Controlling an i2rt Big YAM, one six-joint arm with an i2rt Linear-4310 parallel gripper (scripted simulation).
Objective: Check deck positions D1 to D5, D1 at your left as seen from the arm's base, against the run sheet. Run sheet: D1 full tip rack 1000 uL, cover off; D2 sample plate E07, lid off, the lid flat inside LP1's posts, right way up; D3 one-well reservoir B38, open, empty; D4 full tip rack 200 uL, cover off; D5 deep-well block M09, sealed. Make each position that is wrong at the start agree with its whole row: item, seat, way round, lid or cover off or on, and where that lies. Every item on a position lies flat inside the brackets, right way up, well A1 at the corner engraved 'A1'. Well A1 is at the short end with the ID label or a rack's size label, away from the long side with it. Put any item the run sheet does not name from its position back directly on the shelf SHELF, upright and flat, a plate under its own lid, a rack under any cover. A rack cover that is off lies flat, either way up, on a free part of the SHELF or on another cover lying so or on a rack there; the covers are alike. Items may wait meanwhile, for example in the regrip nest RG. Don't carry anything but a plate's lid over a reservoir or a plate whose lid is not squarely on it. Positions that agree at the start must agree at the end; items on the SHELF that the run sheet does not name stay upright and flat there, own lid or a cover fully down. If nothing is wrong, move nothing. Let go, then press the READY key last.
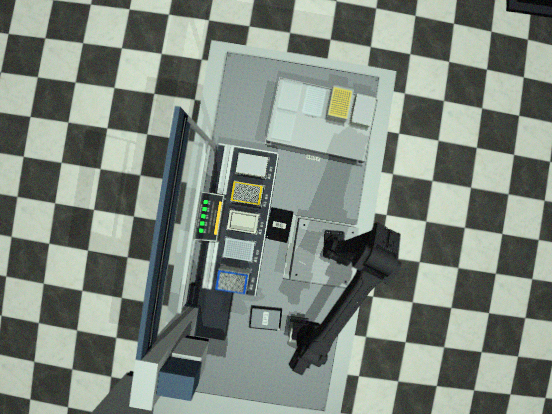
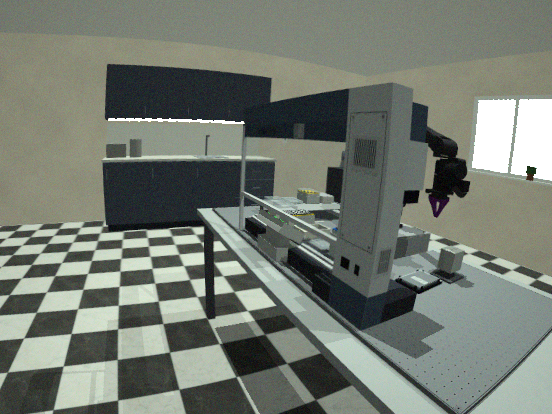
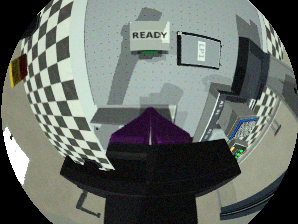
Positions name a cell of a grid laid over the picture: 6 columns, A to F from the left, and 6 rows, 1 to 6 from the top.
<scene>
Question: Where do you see a blue-framed tip rack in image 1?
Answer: C5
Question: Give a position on a gantry housing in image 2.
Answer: At D3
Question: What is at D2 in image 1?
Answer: A shelf.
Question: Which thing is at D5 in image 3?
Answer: My gripper.
</scene>
